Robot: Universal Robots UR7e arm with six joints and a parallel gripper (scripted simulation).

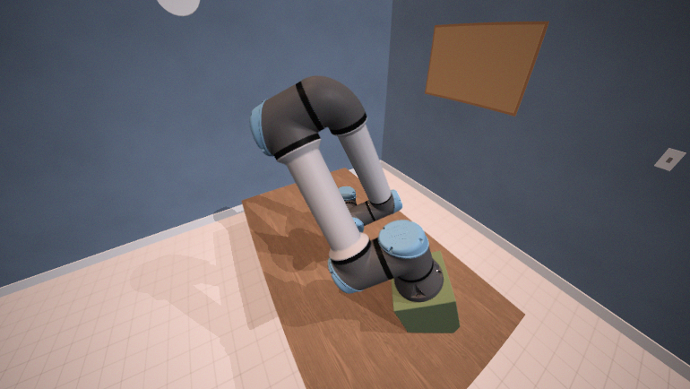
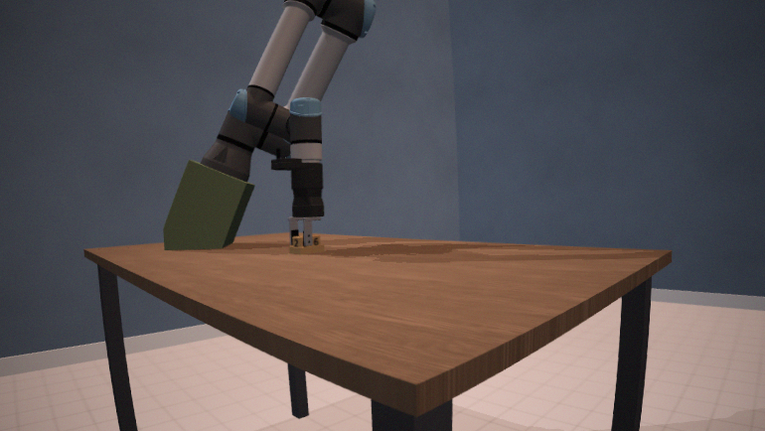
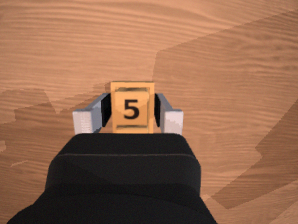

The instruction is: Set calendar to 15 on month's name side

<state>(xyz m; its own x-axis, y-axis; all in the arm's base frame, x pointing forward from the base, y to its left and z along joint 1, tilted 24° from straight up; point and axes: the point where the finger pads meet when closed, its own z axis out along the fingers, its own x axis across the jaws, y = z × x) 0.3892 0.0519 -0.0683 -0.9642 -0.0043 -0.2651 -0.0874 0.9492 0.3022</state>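
The wooden cube lies 10 mm below my hand. Also, from my hand: wooden tray: 30 mm below, 20 mm to the left.
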